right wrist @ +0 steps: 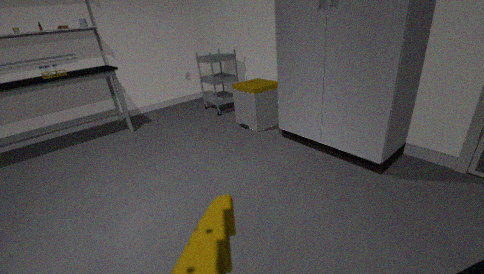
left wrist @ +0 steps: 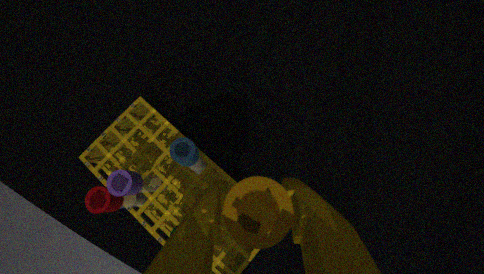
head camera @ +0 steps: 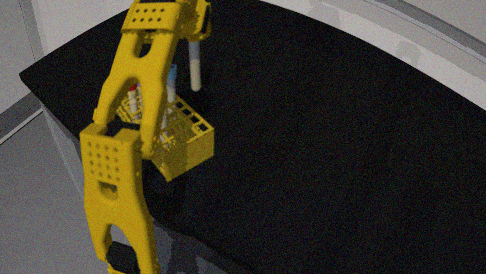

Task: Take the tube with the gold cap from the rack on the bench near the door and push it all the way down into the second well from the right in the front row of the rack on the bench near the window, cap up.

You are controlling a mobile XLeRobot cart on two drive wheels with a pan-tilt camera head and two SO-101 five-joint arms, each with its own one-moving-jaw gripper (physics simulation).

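Frame: origin at the left arm's base, x left, y back, z up, level; metres.
Seen in the pictures: left hand at its tool point: (left wrist: 227,194) (head camera: 188,33); right hand at its tool point: (right wrist: 232,208).
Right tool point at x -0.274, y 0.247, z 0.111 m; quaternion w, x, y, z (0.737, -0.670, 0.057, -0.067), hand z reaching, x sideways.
Pixels of each thing's middle, then the offset from my right tool point to it. Level surfaces: height alone.
- gold-capped tube at the middle of its body: (left wrist: 252,199) (head camera: 194,59) dx +0.515, dy -0.459, dz +0.034 m
- yellow rack at the middle of its body: (left wrist: 181,189) (head camera: 156,119) dx +0.564, dy -0.410, dz -0.095 m
- blue-capped at the middle of its body: (left wrist: 195,162) (head camera: 171,94) dx +0.570, dy -0.443, dz -0.060 m
- red-capped at the middle of its body: (left wrist: 133,198) (head camera: 133,105) dx +0.581, dy -0.376, dz -0.060 m
- purple-capped at the middle of its body: (left wrist: 149,183) dx +0.583, dy -0.396, dz -0.060 m
- black bench top at its surface level: dz -0.124 m
- far bench at its surface level: dz -0.124 m
The gold-capped tube (head camera: 195,75) (left wrist: 258,186) hangs upright, cap up, from my left gripper (head camera: 195,40) (left wrist: 257,211), whose jaws press on the two sides of its cap. The tube's lower end shows above the bench top, behind a yellow rack (head camera: 195,150) (left wrist: 110,128) in the head view. Part of this rack is hidden by my left arm. Another small yellow rack (right wrist: 54,74) stands on a far bench in the right wrist view; its wells are too small to tell. My right gripper (right wrist: 227,202) is open, with one notched jaw showing, over the floor.
The near rack holds blue-capped (head camera: 172,72) (left wrist: 184,151), red-capped (head camera: 132,88) (left wrist: 97,200) and purple-capped (left wrist: 120,182) tubes. It stands on the black bench top (head camera: 325,125). In the right wrist view are the far bench (right wrist: 95,70), a trolley (right wrist: 217,58), a yellow-lidded bin (right wrist: 256,107) and a cabinet (right wrist: 345,75).
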